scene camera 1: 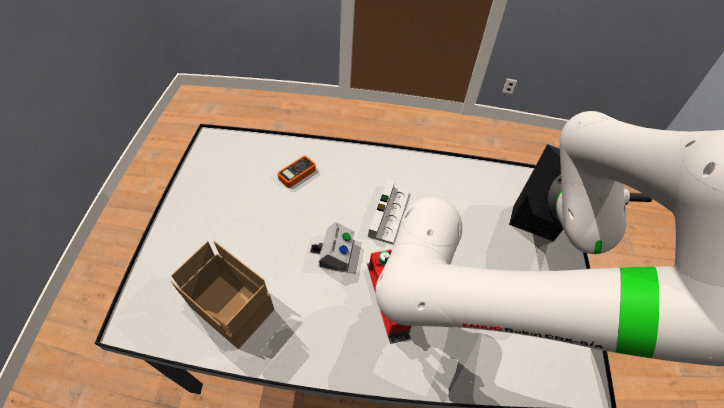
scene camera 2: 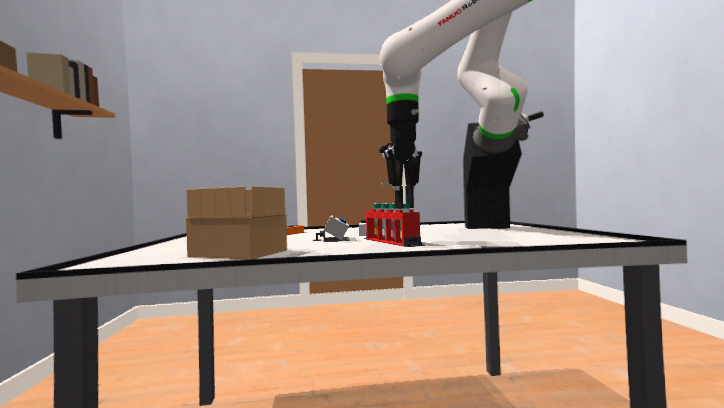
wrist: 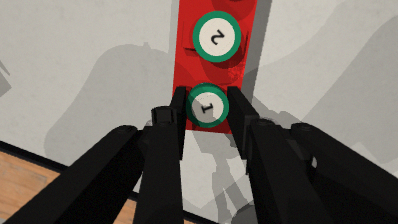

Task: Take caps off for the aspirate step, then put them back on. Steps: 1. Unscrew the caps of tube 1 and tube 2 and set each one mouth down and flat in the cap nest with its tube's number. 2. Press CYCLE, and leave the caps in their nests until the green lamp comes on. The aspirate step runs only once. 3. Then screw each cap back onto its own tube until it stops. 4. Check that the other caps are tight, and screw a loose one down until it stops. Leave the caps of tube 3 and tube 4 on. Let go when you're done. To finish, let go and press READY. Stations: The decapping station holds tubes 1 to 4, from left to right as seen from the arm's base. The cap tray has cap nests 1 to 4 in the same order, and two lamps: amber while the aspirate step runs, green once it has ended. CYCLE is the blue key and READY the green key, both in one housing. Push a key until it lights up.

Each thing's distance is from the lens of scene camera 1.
cardboard box (scene camera 1: pixel 220 290): 1.23 m
key housing (scene camera 1: pixel 331 257): 1.16 m
